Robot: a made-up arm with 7 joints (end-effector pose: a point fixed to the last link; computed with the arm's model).
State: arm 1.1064 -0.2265 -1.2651 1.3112 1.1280 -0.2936 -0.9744
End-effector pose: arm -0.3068 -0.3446 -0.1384 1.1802 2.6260 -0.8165
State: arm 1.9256 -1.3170 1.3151 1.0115 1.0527 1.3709 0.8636
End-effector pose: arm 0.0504 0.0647 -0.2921 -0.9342 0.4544 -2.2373
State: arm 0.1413 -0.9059 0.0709 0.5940 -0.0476 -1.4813 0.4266
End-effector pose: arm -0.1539 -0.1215 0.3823 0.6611 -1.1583 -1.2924
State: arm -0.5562 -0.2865 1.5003 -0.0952 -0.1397 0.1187 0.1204
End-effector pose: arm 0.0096 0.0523 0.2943 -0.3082 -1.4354 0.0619
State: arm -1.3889 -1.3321 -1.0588 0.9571 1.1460 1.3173 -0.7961
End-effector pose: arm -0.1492 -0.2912 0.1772 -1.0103 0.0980 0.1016
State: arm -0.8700 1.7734 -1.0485 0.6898 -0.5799 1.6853 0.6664
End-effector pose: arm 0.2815 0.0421 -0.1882 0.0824 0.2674 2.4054
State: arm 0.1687 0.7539 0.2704 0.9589 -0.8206 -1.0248 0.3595
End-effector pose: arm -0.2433 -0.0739 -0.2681 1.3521 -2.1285 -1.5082
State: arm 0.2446 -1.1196 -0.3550 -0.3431 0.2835 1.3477 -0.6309
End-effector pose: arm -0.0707 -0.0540 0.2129 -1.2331 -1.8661 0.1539
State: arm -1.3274 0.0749 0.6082 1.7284 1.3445 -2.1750 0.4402
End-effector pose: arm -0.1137 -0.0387 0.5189 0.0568 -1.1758 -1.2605
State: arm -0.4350 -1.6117 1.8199 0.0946 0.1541 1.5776 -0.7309
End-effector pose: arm 0.1840 0.0254 0.2627 0.0212 -1.0662 2.4305
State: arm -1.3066 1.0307 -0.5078 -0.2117 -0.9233 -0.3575 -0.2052
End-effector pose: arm 0.0031 0.1915 -0.1803 -1.0162 2.2731 1.1059
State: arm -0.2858 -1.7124 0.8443 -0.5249 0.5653 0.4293 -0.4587
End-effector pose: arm 0.2317 -0.1095 0.2245 0.6912 -1.2246 0.2267
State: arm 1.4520 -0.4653 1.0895 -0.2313 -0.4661 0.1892 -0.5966
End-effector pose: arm -0.1513 0.1106 -0.0112 -1.1977 -0.6280 1.7385
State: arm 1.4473 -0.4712 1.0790 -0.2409 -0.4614 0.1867 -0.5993
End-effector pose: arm -0.1499 0.1114 -0.0066 -1.1708 -0.6294 1.7361
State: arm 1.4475 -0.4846 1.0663 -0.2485 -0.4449 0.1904 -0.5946
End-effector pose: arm -0.1481 0.1127 -0.0032 -1.1507 -0.6366 1.7448
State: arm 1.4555 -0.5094 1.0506 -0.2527 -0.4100 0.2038 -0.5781
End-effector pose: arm -0.1458 0.1147 -0.0019 -1.1418 -0.6536 1.7704
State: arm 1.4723 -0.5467 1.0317 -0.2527 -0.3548 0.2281 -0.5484
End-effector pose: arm -0.1427 0.1176 -0.0032 -1.1447 -0.6836 1.8145
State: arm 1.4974 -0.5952 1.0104 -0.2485 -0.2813 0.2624 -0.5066
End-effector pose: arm -0.1387 0.1211 -0.0071 -1.1569 -0.7279 1.8754
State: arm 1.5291 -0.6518 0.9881 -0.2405 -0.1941 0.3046 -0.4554
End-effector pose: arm -0.1334 0.1248 -0.0135 -1.1742 -0.7859 1.9492
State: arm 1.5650 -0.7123 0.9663 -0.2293 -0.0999 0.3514 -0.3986
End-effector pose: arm -0.1269 0.1281 -0.0219 -1.1920 -0.8548 2.0305
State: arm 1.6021 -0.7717 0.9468 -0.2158 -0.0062 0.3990 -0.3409
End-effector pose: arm -0.1194 0.1309 -0.0315 -1.2064 -0.9287 2.1137
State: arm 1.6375 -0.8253 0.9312 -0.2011 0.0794 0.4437 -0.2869
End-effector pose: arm -0.1116 0.1329 -0.0415 -1.2162 -1.0001 2.1928
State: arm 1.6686 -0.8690 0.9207 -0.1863 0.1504 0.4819 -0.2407
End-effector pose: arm -0.1045 0.1340 -0.0510 -1.2221 -1.0608 2.2629
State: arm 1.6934 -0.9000 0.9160 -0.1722 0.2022 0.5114 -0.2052
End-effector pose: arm -0.0989 0.1342 -0.0593 -1.2274 -1.1046 2.3202
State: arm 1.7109 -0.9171 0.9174 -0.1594 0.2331 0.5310 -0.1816
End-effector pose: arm -0.0955 0.1337 -0.0660 -1.2356 -1.1282 2.3629
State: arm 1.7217 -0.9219 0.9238 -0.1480 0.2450 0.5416 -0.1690
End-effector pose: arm -0.0944 0.1324 -0.0711 -1.2489 -1.1330 2.3917
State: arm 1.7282 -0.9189 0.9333 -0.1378 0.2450 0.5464 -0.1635
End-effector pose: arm -0.0948 0.1308 -0.0752 -1.2661 -1.1260 2.4112
